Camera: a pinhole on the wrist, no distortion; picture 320 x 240 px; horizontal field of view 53.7 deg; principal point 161.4 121.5 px. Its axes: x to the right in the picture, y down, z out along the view. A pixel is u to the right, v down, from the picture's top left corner.
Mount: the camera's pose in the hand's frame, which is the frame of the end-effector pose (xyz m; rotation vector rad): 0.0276 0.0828 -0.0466 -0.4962 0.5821 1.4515
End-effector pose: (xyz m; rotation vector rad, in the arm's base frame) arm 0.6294 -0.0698 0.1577 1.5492 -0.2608 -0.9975
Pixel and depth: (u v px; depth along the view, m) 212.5 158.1 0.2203
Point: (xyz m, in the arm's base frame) 0.6608 -0.2181 0.3837
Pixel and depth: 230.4 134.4 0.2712
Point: 0.6735 -0.2597 0.4219
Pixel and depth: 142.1 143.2 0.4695
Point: 0.5411 -0.4154 0.4978
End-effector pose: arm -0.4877 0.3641 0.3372 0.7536 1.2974 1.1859
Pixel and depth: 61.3 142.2 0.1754
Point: -0.4061 0.4553 0.4935
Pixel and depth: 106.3 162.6 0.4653
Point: -0.2084 0.5199 0.7028
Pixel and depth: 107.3 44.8 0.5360
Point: -0.1861 0.7202 0.6746
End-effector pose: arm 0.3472 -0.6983 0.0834 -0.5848 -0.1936 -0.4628
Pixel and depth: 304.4 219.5 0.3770
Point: 0.5072 -0.2588 -0.0461
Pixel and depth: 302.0 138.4 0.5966
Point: 0.6902 -0.0837 -0.0298
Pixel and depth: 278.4 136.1 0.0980
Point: 0.4559 -0.5788 0.0130
